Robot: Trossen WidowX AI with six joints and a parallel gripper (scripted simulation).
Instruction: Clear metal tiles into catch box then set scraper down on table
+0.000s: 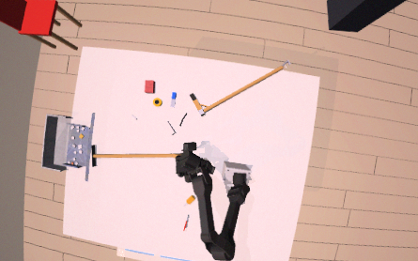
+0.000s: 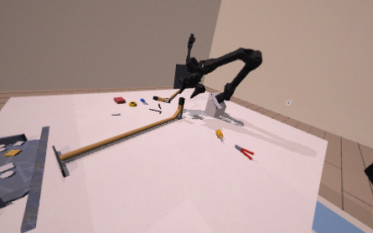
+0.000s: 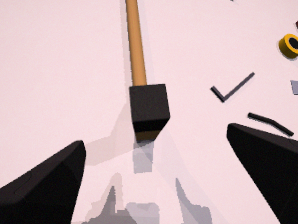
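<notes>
My gripper tip is 15 cm to the left of the hex key, 15 cm above it and 9 cm short of it. Also, from my gripper tip: yellow ring 32 cm to the right, 18 cm ahead, 14 cm below; blue-white piece 34 cm to the right, 15 cm below, 8 cm ahead; yellow tool 29 cm to the left, 14 cm below, 2 cm behind.
</notes>
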